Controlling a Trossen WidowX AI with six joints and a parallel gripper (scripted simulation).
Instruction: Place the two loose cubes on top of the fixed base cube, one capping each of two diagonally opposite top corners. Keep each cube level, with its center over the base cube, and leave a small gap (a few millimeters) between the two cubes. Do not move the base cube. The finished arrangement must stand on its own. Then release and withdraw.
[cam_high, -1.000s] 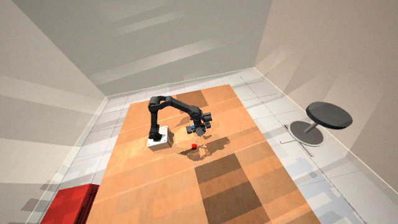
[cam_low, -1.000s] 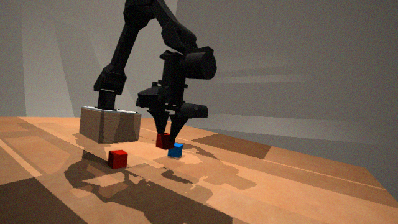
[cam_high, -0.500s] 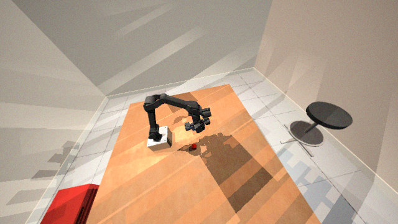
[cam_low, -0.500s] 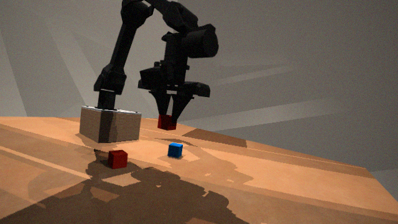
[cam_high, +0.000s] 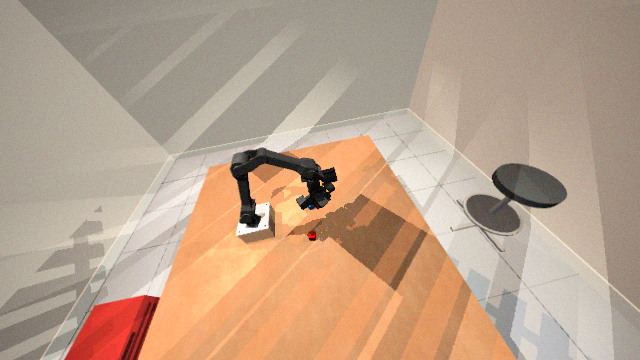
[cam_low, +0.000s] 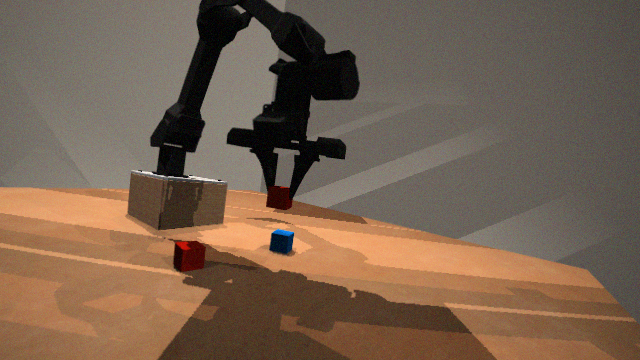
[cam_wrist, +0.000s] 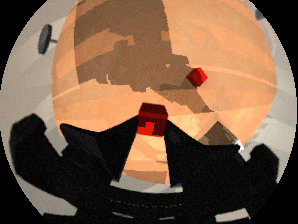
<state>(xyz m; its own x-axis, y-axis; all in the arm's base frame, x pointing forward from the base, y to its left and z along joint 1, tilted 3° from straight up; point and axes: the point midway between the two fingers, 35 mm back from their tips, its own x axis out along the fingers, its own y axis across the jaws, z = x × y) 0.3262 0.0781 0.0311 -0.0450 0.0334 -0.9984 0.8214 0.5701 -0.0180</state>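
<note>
My gripper tip is 10 cm above the blue cube, 6 cm to the right of it and 6 cm past it.
</note>
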